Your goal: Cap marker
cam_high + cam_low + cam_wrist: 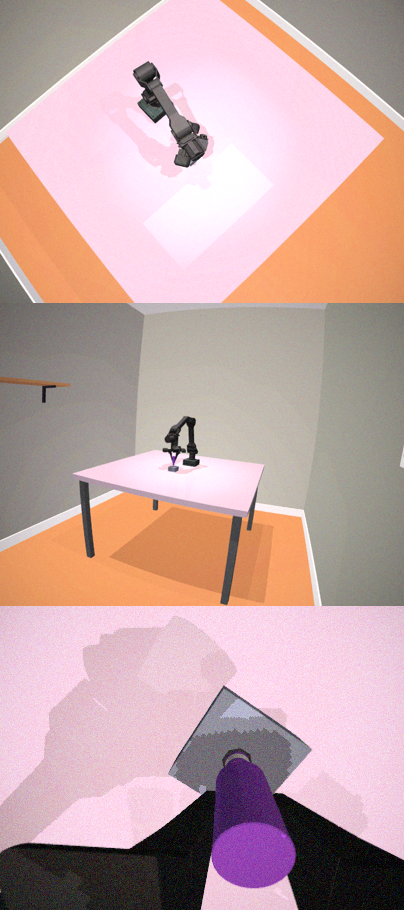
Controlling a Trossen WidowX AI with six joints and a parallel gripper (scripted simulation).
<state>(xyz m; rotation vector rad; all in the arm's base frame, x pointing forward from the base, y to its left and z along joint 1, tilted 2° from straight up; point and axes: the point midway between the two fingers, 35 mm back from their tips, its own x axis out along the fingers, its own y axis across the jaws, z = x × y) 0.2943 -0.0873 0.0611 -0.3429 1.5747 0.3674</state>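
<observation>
Right now my gripper tip is 1 cm above the purple marker. The rest, counted from my gripper tip: purple cap 1 cm above.
</observation>
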